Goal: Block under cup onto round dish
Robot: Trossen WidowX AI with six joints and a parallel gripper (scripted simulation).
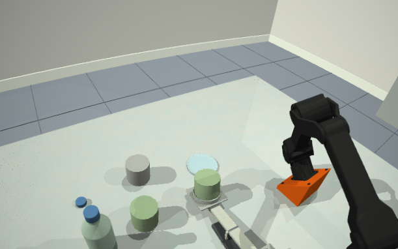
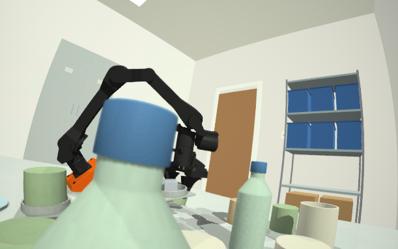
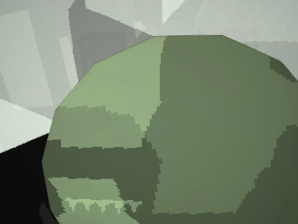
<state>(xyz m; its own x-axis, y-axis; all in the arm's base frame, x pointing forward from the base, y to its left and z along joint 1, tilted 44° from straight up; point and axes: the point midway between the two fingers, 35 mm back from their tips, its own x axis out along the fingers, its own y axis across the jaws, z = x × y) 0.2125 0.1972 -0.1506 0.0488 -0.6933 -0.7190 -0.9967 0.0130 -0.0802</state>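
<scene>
My gripper tip is now 10 cm short of the pale grey block, 11 cm to the left of it and 5 cm below it. Round my gripper tip: grey cup: 21 cm ahead, 55 cm to the right; blue cap: 40 cm ahead, 52 cm to the right, 3 cm below; pale blue round dish: 1 cm ahead, 48 cm to the right, 4 cm below.
</scene>
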